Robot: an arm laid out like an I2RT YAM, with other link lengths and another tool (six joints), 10 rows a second.
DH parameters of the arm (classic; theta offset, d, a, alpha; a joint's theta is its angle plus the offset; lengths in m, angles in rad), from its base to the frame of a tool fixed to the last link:
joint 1: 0 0.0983 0.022 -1.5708
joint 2: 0 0 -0.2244 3.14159
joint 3: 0.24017 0 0.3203 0
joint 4: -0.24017 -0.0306 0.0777 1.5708
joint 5: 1.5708 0.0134 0 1.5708
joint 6: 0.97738 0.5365 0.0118 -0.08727
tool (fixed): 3.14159 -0.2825 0 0
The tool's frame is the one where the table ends.
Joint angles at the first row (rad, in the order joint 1, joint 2, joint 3, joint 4, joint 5, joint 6):
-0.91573 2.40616 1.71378 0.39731 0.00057 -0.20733
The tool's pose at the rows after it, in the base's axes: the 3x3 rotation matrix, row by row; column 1 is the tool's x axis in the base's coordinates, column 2 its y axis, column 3 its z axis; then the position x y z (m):
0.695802 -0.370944 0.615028; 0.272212 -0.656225 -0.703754; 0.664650 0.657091 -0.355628; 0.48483 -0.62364 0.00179
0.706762 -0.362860 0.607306; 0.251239 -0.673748 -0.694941; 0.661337 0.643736 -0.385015; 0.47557 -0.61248 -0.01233
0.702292 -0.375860 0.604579; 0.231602 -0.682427 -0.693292; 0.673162 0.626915 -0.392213; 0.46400 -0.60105 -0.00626
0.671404 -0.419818 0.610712; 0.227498 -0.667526 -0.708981; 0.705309 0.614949 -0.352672; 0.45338 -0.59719 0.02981
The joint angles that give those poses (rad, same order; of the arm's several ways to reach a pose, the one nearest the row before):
-0.91573 2.40234 1.69201 0.40877 0.00172 -0.20695
-0.91611 2.36532 1.61990 0.41183 0.00248 -0.20123
-0.91879 2.28446 1.52837 0.41334 0.00248 -0.18025
-0.92680 2.17768 1.45555 0.41982 0.00172 -0.14553

